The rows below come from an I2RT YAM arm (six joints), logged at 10 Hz.
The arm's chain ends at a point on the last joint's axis. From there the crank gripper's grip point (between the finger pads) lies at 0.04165 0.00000 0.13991 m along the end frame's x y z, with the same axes.
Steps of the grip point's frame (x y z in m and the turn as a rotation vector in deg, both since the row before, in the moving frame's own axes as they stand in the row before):
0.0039, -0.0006, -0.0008, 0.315, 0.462, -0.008
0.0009, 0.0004, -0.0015, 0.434, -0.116, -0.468
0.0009, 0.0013, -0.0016, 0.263, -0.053, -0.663
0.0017, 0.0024, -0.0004, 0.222, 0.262, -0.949
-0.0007, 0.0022, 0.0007, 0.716, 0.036, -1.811
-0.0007, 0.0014, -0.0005, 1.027, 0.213, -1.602
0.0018, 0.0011, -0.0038, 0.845, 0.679, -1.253
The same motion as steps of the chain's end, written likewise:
0.0028, 0.0002, -0.0005, 0.315, 0.462, -0.008
0.0012, 0.0018, -0.0016, 0.434, -0.116, -0.468
0.0010, 0.0024, -0.0016, 0.263, -0.053, -0.663
0.0011, 0.0036, -0.0002, 0.222, 0.262, -0.949
-0.0007, 0.0053, 0.0007, 0.716, 0.036, -1.811
-0.0012, 0.0051, -0.0003, 1.027, 0.213, -1.602
0.0002, 0.0041, -0.0033, 0.845, 0.679, -1.253

